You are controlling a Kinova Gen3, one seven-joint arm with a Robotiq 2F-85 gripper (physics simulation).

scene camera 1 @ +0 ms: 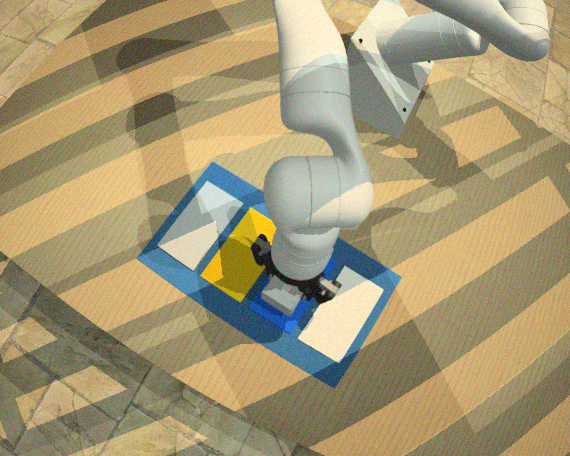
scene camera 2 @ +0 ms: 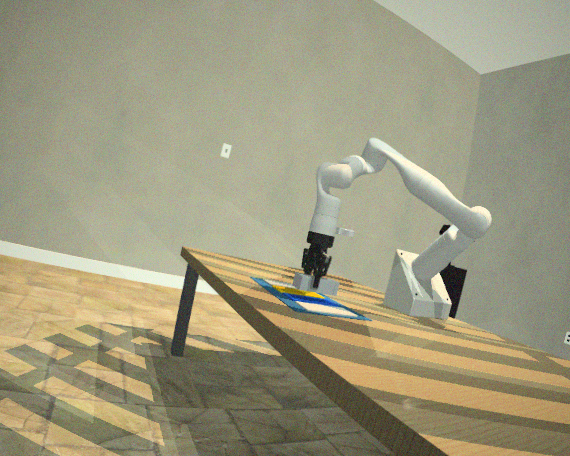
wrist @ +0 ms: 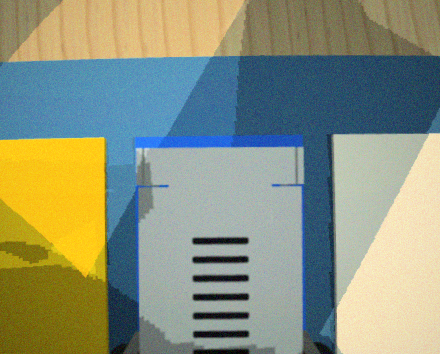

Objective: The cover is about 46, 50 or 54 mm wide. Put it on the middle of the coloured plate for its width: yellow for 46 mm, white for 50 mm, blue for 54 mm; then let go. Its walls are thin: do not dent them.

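Pixels of known places: gripper, between the fingertips: (scene camera 1: 289,285) (scene camera 2: 309,287); arm's base, origin of its link: (scene camera 1: 389,43) (scene camera 2: 420,270).
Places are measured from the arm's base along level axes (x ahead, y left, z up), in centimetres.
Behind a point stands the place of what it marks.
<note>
The light grey cover (scene camera 1: 281,296) @(x 50.7, y 7.8, z -8.0 cm) (scene camera 2: 327,286) @(x 43.4, y 10.4, z -9.8 cm) (wrist: 220,210) @(x 41.8, y 7.9, z -8.0 cm), with black slots on top, is between my fingers. My gripper (scene camera 2: 316,283) @(x 47.7, y 7.7, z -11.2 cm) (wrist: 220,346) @(x 47.7, y 7.7, z -11.2 cm) is shut on it; the fingertips are hidden in scene camera 1. The cover is level and low over the blue plate (scene camera 1: 275,315) @(x 52.2, y 8.2, z -14.7 cm) (scene camera 2: 320,300) @(x 42.7, y 7.3, z -14.7 cm) (wrist: 220,141) @(x 38.8, y 7.9, z -14.7 cm). In the wrist view a blue strip shows past its far end and thin blue lines along both sides, so it looks centred sideways. Its near end is out of that view. I cannot tell whether it touches the plate.
The yellow plate (scene camera 1: 232,262) @(x 48.5, y -2.6, z -14.7 cm) (wrist: 55,200) @(x 41.4, y -0.1, z -14.7 cm) lies on one side of the blue plate, a white plate (scene camera 1: 345,315) @(x 46.1, y 17.9, z -14.7 cm) (wrist: 395,225) @(x 43.0, y 16.2, z -14.7 cm) on the other. Another white plate (scene camera 1: 200,225) @(x 46.1, y -11.0, z -14.6 cm) lies beyond the yellow one. All lie on a blue mat (scene camera 1: 195,286) @(x 55.4, y -5.5, z -15.1 cm) (wrist: 75,100) @(x 36.5, y 0.8, z -15.1 cm) on the wooden table.
</note>
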